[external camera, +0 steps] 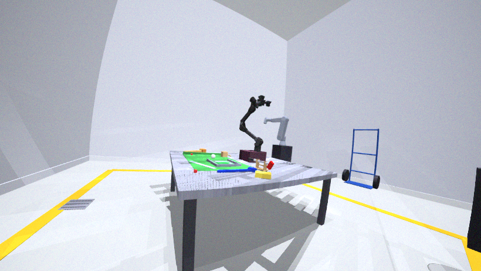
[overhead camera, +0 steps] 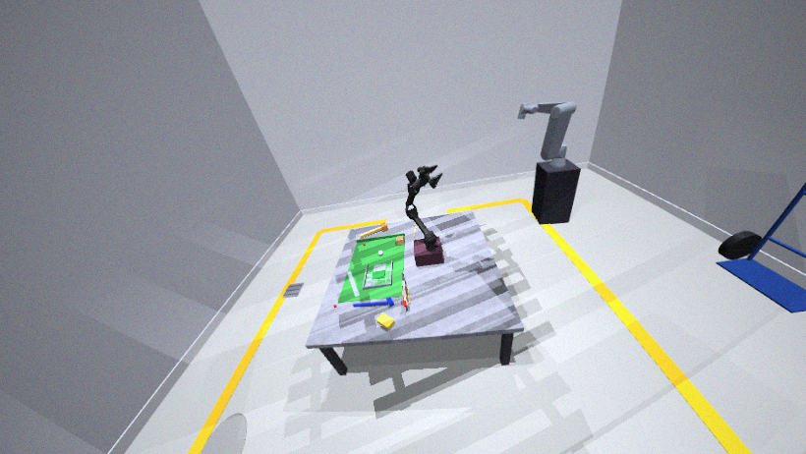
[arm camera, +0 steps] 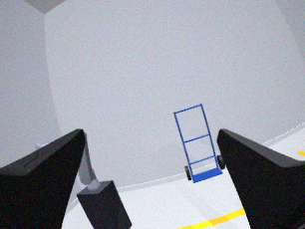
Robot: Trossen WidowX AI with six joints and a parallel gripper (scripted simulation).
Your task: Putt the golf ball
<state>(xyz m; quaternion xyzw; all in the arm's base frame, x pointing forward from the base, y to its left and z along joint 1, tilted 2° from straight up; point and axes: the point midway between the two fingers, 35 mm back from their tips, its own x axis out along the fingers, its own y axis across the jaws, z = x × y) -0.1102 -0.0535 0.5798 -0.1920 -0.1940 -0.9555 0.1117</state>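
Right now the wooden stand is 67 cm below my gripper tip, 44 cm to the left of it and 31 cm ahead of it. Round my gripper tip: green mat 70 cm below, 61 cm ahead, 9 cm to the left; then white golf ball 68 cm below, 59 cm ahead, 2 cm to the right; then grey-framed platform 70 cm below, 55 cm ahead, 24 cm to the left.
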